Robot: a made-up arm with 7 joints.
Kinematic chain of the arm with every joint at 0, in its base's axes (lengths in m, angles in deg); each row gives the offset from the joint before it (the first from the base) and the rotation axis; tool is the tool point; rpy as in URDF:
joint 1: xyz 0 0 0 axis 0.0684 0.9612 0.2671
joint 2: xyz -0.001 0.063 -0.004 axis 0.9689 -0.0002 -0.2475
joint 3: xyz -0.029 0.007 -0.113 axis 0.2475 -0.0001 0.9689
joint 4: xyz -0.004 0 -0.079 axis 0.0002 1 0
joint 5: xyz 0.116 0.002 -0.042 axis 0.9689 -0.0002 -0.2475
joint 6: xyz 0.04 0 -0.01 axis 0.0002 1 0
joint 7: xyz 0.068 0 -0.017 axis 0.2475 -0.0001 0.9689
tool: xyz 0 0 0 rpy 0 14.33 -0.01
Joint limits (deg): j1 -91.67..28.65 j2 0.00..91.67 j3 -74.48..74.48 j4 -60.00..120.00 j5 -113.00..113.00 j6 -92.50..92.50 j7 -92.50..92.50
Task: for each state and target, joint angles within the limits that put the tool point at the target. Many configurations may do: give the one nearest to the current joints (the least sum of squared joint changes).
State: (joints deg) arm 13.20 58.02 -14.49 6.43 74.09 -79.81 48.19
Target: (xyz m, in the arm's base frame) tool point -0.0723 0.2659 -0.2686
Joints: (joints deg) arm 25.85 59.44 -18.90 29.87 82.97 -70.91 48.19
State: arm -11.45 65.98 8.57 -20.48 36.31 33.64 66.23
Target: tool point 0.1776 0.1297 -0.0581
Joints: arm 6.19 61.98 2.65 -49.30 38.02 29.39 66.23
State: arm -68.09 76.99 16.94 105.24 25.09 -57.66 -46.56
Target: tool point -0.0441 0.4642 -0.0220
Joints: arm -13.22 90.30 5.59 120.00 29.25 -34.85 -46.56
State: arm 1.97 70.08 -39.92 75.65 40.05 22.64 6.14
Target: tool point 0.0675 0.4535 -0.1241
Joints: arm 0.36 79.87 -38.12 57.30 44.97 38.02 6.14
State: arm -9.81 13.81 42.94 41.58 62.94 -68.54 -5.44
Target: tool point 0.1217 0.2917 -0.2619
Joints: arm -6.41 26.47 50.61 43.67 62.32 -63.04 -5.44
